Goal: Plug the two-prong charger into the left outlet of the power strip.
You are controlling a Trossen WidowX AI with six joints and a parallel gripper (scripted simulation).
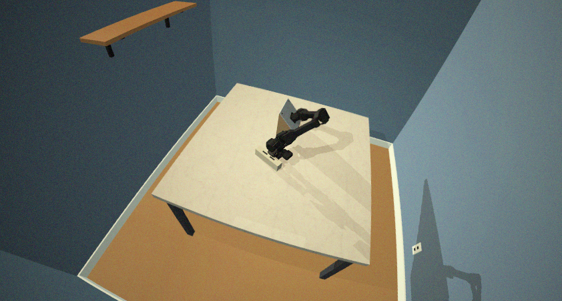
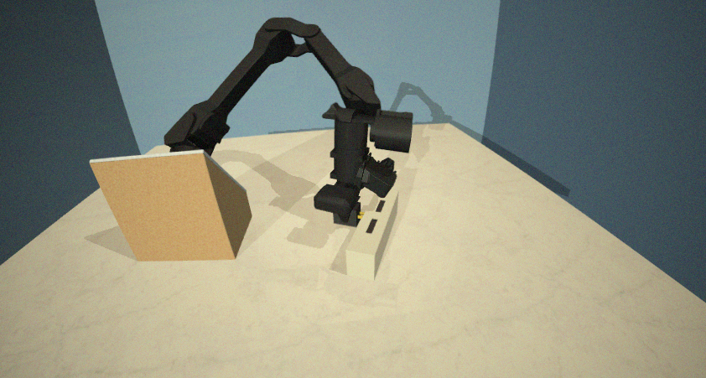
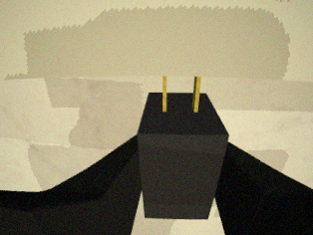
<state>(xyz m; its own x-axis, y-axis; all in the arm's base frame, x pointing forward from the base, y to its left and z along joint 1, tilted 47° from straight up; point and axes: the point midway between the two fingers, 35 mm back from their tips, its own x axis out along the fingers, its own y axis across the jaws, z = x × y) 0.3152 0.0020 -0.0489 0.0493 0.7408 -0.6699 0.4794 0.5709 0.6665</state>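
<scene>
Right now the black charger is 1 cm ahead of my gripper tip, 1 cm to the right of it and 1 cm above it.
</scene>
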